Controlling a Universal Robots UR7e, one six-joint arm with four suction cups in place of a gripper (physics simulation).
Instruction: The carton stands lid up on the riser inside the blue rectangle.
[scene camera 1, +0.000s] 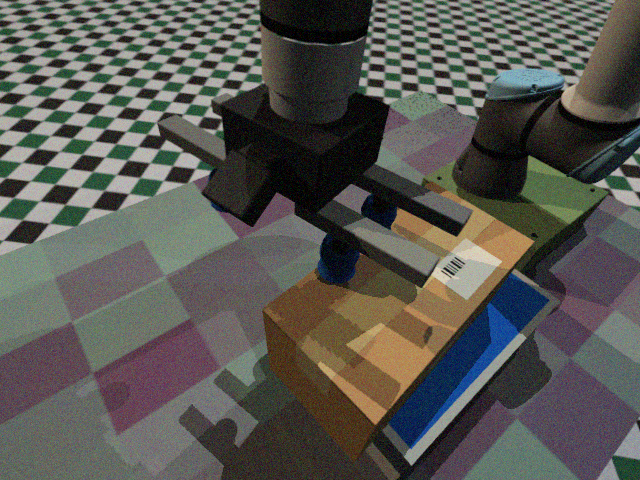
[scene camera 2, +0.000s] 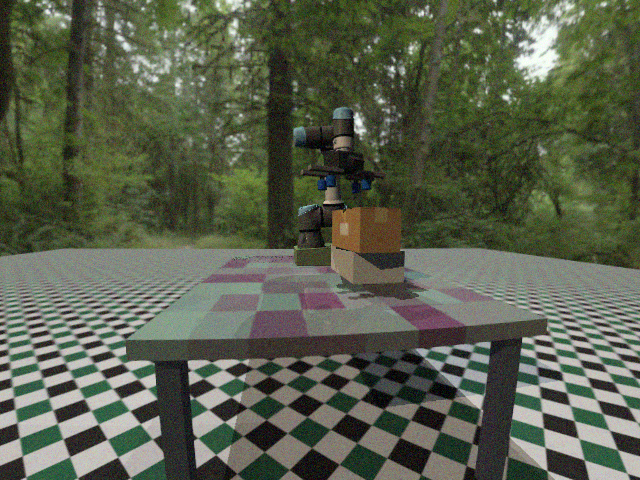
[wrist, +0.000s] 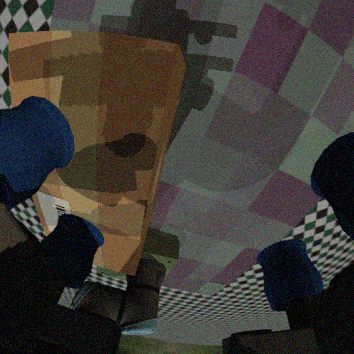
Scene:
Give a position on a brown carton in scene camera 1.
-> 352, 353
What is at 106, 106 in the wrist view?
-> A brown carton.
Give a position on a brown carton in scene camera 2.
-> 363, 229

